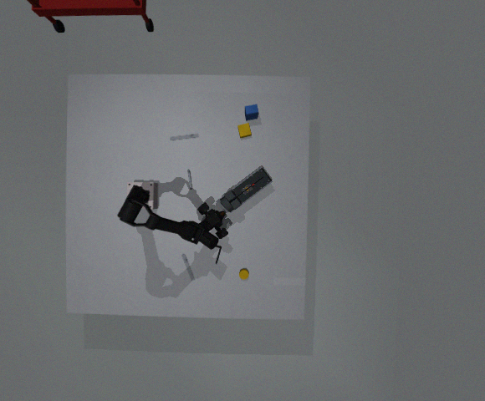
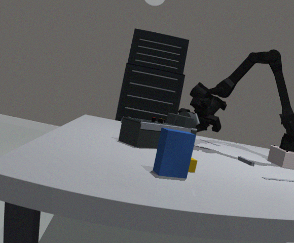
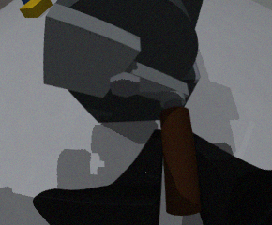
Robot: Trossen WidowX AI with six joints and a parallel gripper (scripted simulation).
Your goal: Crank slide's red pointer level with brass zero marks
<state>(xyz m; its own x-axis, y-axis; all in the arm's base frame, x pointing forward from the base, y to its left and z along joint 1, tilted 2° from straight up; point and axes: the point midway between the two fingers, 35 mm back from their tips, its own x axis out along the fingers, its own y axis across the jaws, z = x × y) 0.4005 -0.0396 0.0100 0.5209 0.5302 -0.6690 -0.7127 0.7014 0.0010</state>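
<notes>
Right now my gripper tip is 1 cm past the brown crank handle, 1 cm to the left of it and 3 cm below it. Also, from my gripper tip: red pointer 12 cm ahead, 16 cm to the left, 4 cm above; then black hex key 21 cm to the right, 4 cm below; then yellow block 4 cm ahead, 44 cm to the left, 3 cm below.
</notes>
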